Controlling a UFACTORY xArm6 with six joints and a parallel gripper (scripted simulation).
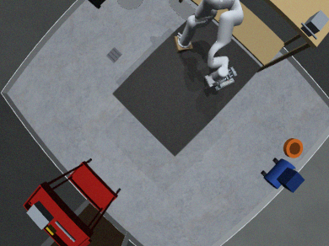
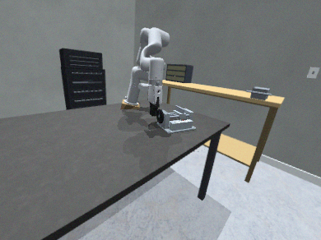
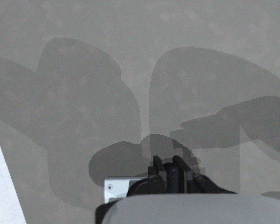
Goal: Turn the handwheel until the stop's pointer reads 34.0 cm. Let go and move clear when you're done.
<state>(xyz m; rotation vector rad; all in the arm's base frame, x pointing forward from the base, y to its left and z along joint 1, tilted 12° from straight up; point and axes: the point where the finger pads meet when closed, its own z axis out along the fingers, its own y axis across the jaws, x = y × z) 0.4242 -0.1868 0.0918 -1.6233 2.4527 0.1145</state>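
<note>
My hand is 2 cm to the right of the handwheel, 1 cm short of it and 1 cm above it. Round my hand: upright knob: 1 cm to the left; then sliding stop: 16 cm to the left, 8 cm ahead, 1 cm below.
</note>
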